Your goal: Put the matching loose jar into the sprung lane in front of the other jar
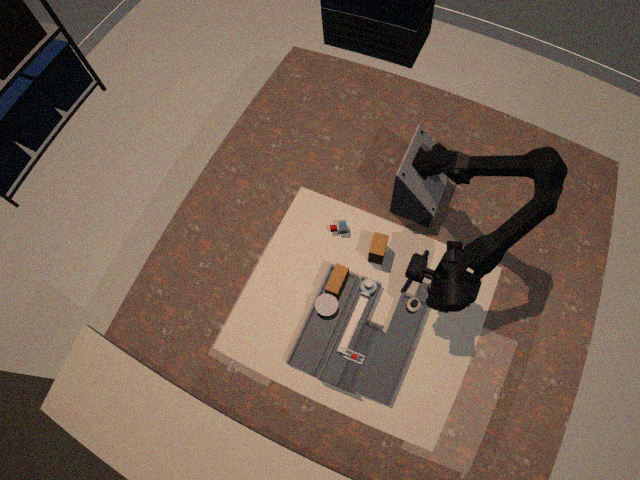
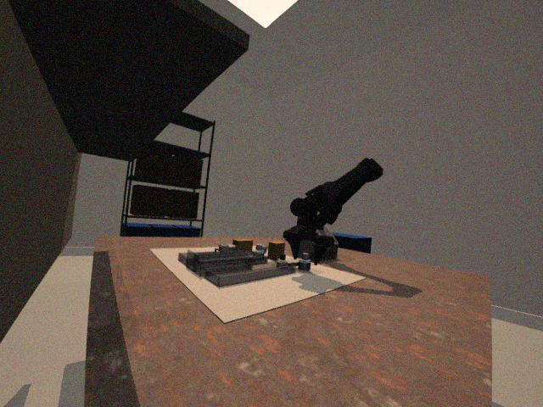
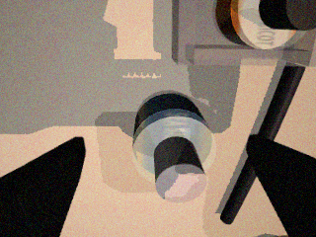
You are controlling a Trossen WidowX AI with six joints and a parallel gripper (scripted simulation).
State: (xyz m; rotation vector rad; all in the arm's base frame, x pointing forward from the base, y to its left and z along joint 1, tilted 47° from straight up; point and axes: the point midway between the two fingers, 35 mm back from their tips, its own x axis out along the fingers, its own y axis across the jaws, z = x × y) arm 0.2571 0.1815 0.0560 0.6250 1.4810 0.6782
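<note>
Now: gripper tip 7 cm to the left of the dark rod, 3 cm past it and 3 cm above it. Round my gripper tip: red mark 26 cm ahead, 12 cm to the right, 4 cm above; grey lane rack 22 cm ahead, 14 cm to the right, 1 cm below; orange box 25 cm to the right, 10 cm ahead, 1 cm above.
</note>
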